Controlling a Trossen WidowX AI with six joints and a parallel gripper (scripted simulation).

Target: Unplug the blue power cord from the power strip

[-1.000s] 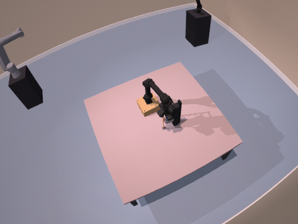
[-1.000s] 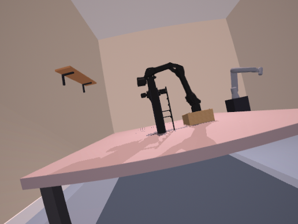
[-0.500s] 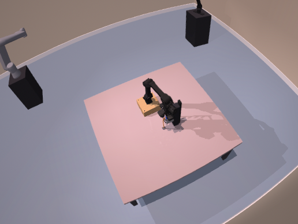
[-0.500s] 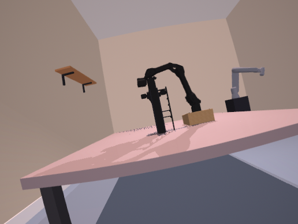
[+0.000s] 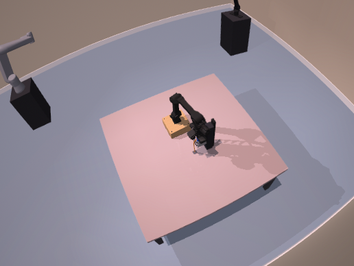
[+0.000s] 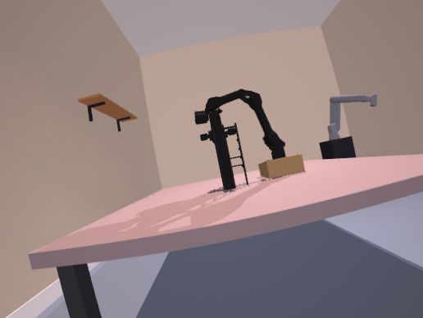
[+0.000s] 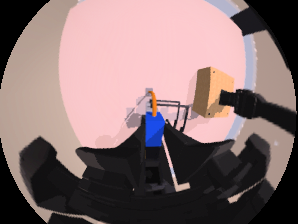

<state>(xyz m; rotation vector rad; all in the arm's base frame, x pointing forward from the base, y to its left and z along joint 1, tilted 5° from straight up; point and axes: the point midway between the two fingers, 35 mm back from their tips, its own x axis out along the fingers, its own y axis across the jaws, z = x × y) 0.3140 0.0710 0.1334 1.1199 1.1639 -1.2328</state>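
Right now the blue plug is 30 mm to the left of my gripper tip. From my gripper tip the other things lie so: black power strip 100 mm to the left, 40 mm below.
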